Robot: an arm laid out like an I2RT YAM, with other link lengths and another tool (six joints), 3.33 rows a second.
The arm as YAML. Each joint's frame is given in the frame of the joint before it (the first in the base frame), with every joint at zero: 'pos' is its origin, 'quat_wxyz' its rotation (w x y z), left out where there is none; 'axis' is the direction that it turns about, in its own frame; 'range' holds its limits. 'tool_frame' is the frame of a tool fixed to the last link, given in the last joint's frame.
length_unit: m
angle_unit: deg
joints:
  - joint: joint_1
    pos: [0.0, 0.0, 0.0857]
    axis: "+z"
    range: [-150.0, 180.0]
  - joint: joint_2
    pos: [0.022, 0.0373, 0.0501]
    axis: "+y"
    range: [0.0, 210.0]
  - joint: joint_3
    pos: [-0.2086, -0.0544, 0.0]
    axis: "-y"
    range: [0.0, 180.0]
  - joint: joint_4
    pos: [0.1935, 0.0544, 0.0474]
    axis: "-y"
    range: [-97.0, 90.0]
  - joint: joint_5
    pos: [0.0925, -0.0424, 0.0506]
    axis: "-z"
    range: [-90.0, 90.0]
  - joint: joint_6
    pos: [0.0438, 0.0, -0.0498]
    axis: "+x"
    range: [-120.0, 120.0]
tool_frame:
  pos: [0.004, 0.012, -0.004]
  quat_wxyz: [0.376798, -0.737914, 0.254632, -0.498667]
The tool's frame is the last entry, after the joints.
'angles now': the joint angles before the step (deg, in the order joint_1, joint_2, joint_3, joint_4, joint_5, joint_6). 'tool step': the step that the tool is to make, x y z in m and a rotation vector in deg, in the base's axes. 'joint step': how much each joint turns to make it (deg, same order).
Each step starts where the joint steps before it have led.
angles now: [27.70 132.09 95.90 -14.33 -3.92 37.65]
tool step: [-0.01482 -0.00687 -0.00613 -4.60 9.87 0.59]
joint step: [0.03 0.46 3.67 -14.10 -0.74 -0.18]
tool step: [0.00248 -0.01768 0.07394 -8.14 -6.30 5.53]
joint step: [-1.80 -6.66 10.65 -15.76 5.24 -11.34]
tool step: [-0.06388 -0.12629 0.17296 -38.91 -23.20 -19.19]
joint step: [-9.37 -29.49 3.75 -17.26 41.83 -20.37]
